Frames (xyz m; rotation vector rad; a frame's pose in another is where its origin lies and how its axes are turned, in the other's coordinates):
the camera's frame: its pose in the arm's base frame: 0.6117 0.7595 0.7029 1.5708 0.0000 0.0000
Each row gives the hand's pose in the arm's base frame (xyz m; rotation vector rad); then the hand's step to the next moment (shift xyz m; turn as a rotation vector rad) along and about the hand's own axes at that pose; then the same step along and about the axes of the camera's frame.
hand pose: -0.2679 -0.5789 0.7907 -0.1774 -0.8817 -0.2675
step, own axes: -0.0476 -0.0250 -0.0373 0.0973 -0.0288 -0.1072
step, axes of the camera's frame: -0.0090 -0.0593 0.0261 0.1291 0.0102 0.0708
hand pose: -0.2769 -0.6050 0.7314 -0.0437 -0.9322 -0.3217
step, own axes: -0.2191 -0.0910 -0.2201 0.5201 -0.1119 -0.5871
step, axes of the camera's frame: 0.0246 -0.3151 0.0697 0.7134 0.0503 0.3409
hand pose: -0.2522 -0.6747 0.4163 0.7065 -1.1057 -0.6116
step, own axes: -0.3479 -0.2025 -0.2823 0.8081 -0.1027 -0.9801
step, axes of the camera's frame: 0.1309 -0.4350 -0.1879 1.1788 0.1138 0.4709
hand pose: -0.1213 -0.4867 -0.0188 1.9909 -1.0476 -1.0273
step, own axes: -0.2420 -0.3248 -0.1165 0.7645 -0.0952 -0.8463
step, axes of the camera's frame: 0.1242 -0.1276 -0.3820 1.0449 0.0706 0.4614
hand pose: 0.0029 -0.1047 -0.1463 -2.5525 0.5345 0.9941
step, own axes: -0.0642 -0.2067 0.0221 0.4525 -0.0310 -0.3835
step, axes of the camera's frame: 0.0392 0.0671 -0.2032 0.5403 -0.0442 0.2426
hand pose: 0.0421 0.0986 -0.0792 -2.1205 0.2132 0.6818
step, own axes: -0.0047 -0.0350 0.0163 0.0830 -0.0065 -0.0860
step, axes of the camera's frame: 0.0032 0.0193 -0.0336 0.1056 -0.0002 0.0564
